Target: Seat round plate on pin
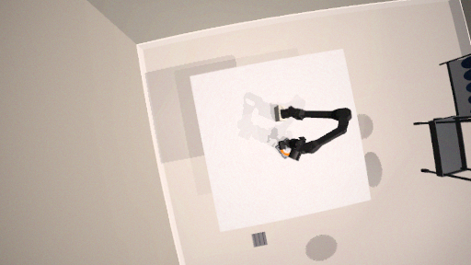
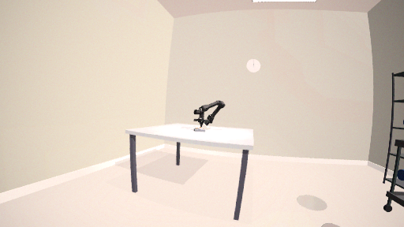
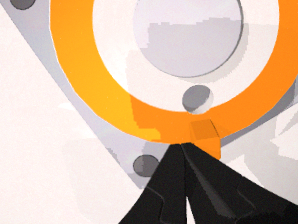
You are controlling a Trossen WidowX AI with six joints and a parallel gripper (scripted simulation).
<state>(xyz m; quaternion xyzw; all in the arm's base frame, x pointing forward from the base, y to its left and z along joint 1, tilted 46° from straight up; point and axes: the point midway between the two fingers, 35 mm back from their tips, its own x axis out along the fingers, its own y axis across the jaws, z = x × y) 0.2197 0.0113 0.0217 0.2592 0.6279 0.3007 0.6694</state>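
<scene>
The orange round plate is 3 cm ahead of my gripper tip, 1 cm to the right of it and 1 cm below it. Round my gripper tip: grey square base: 5 cm ahead, 2 cm below.
</scene>
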